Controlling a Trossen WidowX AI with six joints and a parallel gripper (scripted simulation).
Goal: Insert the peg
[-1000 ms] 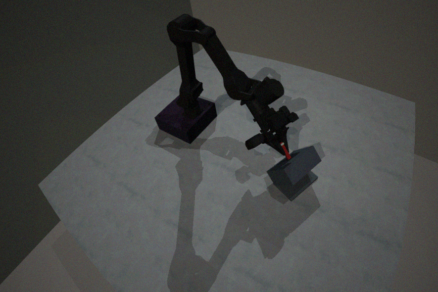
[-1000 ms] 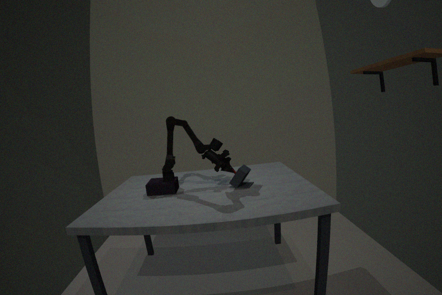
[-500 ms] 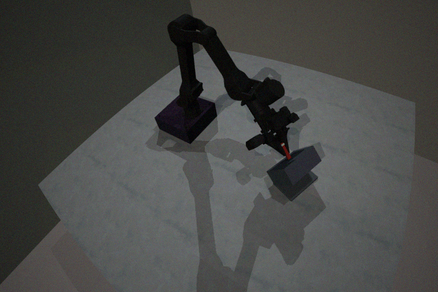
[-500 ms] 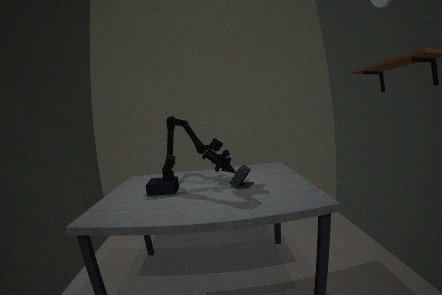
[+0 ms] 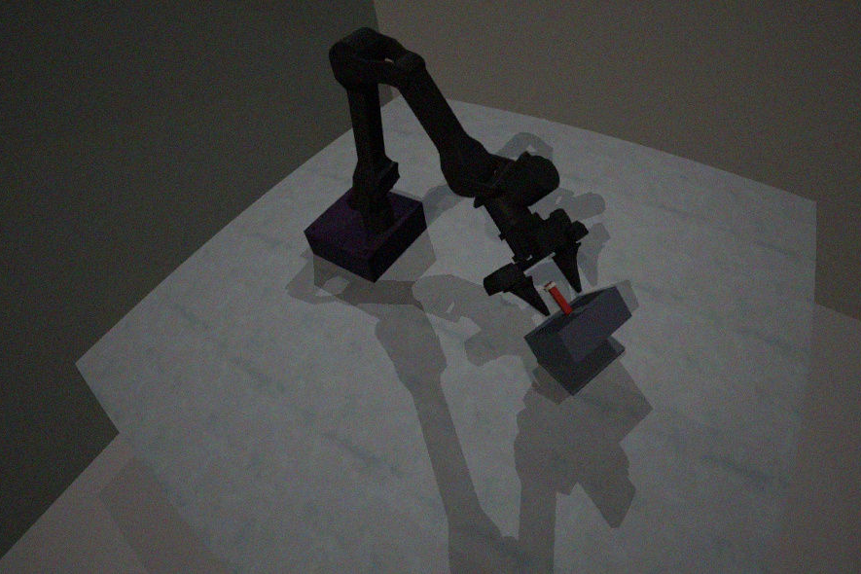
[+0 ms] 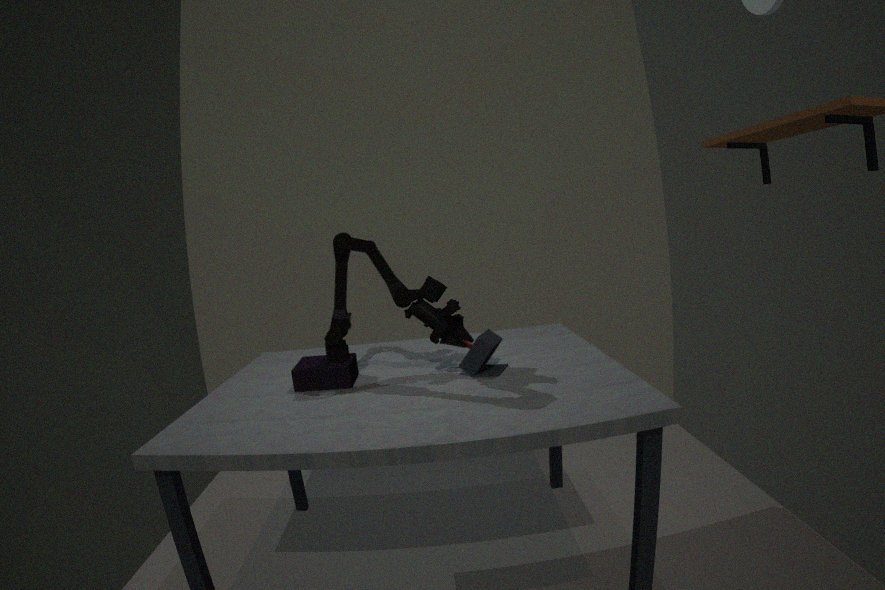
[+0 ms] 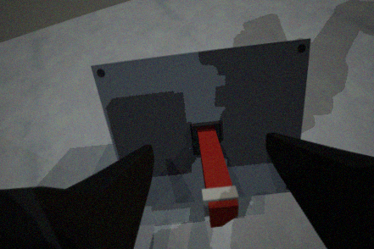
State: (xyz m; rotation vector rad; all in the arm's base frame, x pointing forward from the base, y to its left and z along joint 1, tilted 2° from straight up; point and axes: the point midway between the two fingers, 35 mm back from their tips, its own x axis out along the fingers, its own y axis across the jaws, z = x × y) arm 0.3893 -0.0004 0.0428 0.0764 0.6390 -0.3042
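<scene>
Right now my gripper tip is 2 cm past the red peg and 1 cm to the right of it. Also, from my gripper tip: sloped grey panel (3 cm below, 3 cm ahead, 1 cm to the right); then thin flat foot plate (9 cm below, 5 cm ahead, 2 cm to the right).
</scene>
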